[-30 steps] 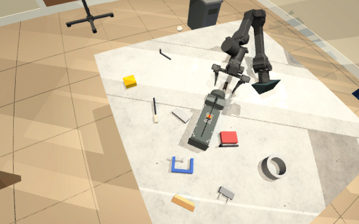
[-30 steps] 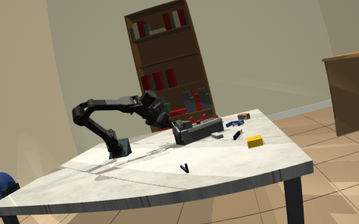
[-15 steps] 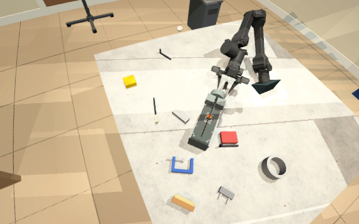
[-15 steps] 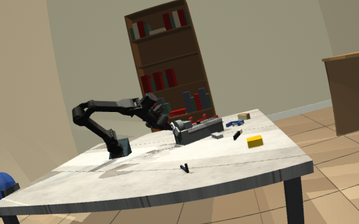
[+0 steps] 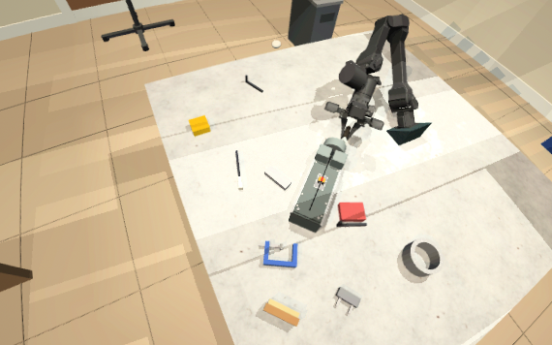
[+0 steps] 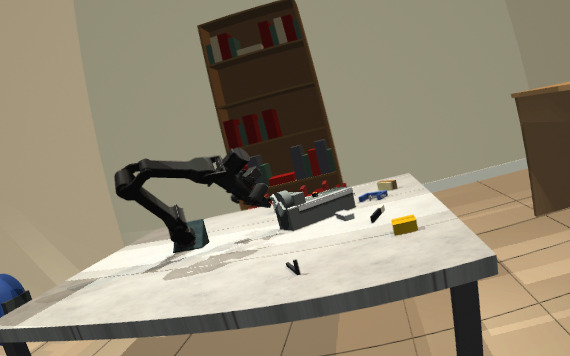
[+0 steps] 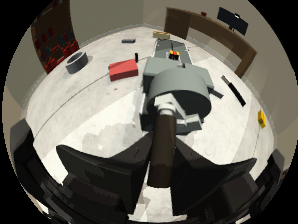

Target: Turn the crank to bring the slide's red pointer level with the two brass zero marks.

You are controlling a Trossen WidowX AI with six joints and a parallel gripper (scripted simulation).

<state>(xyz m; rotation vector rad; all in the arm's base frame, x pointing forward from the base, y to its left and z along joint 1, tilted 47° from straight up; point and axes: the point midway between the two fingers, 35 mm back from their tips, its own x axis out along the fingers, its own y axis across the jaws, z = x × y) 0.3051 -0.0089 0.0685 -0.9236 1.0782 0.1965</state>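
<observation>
My gripper tip is 2 cm below the crank handle, 1 cm to the left of it and 1 cm past it. The rest, counted from my gripper tip: grey block: 23 cm ahead, 8 cm below, 3 cm to the right; red pointer: 15 cm ahead, 8 cm to the left, 1 cm below; red block: 19 cm to the left, 9 cm ahead, 8 cm below.
</observation>
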